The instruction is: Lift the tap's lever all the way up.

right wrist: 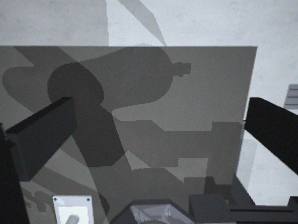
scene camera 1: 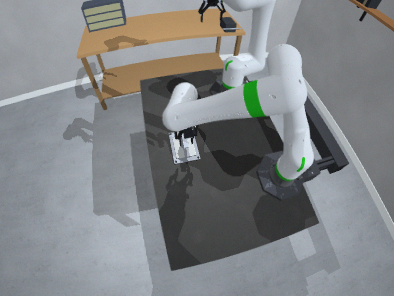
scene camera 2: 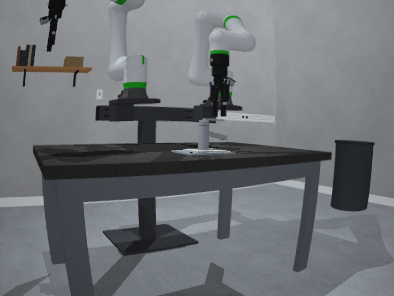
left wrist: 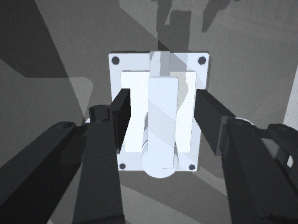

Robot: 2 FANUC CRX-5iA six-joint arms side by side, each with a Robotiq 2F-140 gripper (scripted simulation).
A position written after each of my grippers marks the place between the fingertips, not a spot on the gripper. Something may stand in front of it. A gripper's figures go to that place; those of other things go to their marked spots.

Labels:
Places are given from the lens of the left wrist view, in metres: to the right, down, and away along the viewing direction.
my left gripper (left wrist: 162, 102): 0.01, -0.01, 0.17
white base plate (left wrist: 118, 62): -0.05, -0.08, 0.31

